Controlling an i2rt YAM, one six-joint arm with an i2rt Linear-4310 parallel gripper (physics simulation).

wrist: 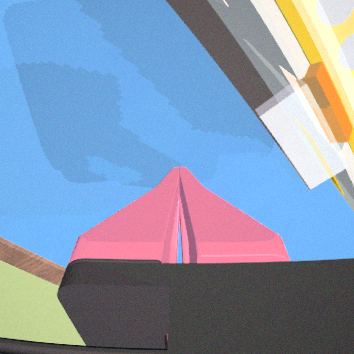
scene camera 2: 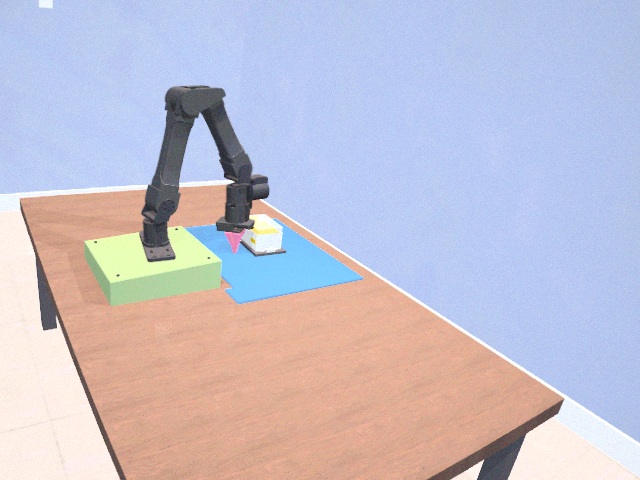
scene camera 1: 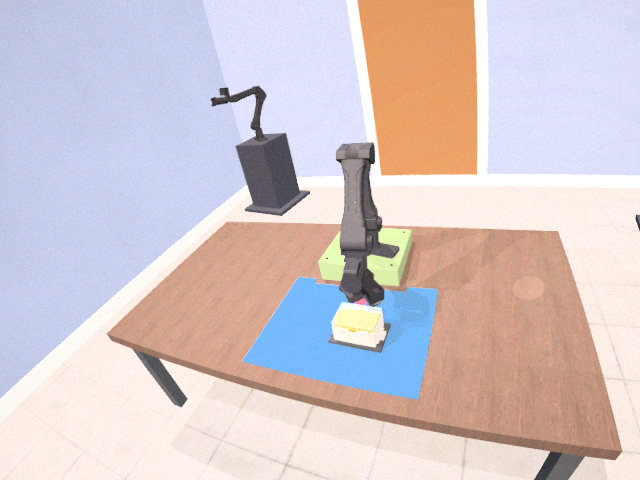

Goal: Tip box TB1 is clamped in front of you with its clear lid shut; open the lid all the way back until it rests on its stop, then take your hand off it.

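Seen in the pictures: gripper, fingertip midpoint: (wrist: 179,177) (scene camera 2: 234,253); arm's base, origin of the base link: (scene camera 2: 156,246).
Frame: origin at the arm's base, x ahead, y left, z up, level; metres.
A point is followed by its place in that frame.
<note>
Tip box TB1 (scene camera 1: 356,334) {z -0.013, x 0.372, y 0.133 m} (scene camera 2: 269,242) {z -0.028, x 0.340, y 0.057 m} (wrist: 280,40) is a small whitish clear box with a yellow rack (scene camera 1: 359,319) {z 0.016, x 0.342, y 0.131 m} inside, standing on a dark base plate (scene camera 1: 385,333) {z -0.046, x 0.314, y 0.190 m} (scene camera 2: 269,253) {z -0.056, x 0.336, y 0.039 m} (wrist: 217,45) {z -0.053, x 0.282, y 0.114 m}. Its clear lid looks shut, though its outline is hard to see. A clear tab (wrist: 305,142) {z 0.003, x 0.284, y 0.110 m} sticks out on the robot's side, beside an orange latch (wrist: 330,105). My gripper (scene camera 2: 235,252) {z -0.063, x 0.239, y 0.068 m} (wrist: 179,177) {z -0.063, x 0.239, y 0.068 m} is shut and empty, its pink tips pointing down on the robot's side of the box, apart from it and low over the mat. In scene camera 1 its tips are hidden behind the box.
A blue mat (scene camera 1: 294,346) {z -0.062, x 0.445, y -0.040 m} (scene camera 2: 305,281) {z -0.061, x 0.377, y -0.142 m} (wrist: 40,200) {z -0.061, x 0.174, y 0.097 m} lies under the box on the wooden table (scene camera 1: 496,351) {z -0.064, x 0.260, y 0.482 m} (scene camera 2: 320,372) {z -0.064, x 0.248, y -0.523 m}. My arm stands on a green block (scene camera 1: 330,271) {z -0.025, x 0.135, y -0.094 m} (scene camera 2: 165,284) {z -0.030, x -0.001, y -0.161 m} behind the mat. Another arm on a dark pedestal (scene camera 1: 271,173) stands beyond the table.
</note>
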